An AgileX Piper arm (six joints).
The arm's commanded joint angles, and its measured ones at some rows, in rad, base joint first. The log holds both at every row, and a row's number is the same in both.
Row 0, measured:
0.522 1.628 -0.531 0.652 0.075 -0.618
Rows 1 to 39, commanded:
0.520 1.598 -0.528 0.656 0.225 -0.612
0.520 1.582 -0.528 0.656 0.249 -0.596
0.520 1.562 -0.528 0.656 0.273 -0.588
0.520 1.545 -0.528 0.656 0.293 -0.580
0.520 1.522 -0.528 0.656 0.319 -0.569
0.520 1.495 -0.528 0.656 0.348 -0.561
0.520 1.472 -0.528 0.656 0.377 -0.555
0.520 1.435 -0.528 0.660 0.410 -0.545
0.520 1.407 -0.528 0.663 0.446 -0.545
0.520 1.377 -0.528 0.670 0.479 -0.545
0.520 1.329 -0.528 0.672 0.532 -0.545
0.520 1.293 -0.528 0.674 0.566 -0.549
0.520 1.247 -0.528 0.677 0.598 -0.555
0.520 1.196 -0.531 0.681 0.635 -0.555
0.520 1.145 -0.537 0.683 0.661 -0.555
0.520 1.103 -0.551 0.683 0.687 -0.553
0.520 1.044 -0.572 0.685 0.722 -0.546
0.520 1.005 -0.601 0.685 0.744 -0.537
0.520 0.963 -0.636 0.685 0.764 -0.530
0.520 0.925 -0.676 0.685 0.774 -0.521
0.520 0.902 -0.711 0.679 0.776 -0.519
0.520 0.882 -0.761 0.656 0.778 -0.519
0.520 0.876 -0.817 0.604 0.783 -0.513
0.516 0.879 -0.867 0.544 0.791 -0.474
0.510 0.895 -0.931 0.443 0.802 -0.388
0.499 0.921 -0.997 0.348 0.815 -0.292
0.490 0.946 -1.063 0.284 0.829 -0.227
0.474 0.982 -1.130 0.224 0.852 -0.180
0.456 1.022 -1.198 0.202 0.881 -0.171
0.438 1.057 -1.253 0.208 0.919 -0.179
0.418 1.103 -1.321 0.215 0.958 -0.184
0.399 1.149 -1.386 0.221 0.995 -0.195
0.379 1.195 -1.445 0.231 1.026 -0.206
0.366 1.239 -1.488 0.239 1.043 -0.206
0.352 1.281 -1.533 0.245 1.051 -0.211
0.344 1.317 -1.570 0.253 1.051 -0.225
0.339 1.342 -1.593 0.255 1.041 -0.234
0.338 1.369 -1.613 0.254 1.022 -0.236
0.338 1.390 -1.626 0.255 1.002 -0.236
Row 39, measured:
0.355 1.300 -1.545 0.248 1.025 -0.217
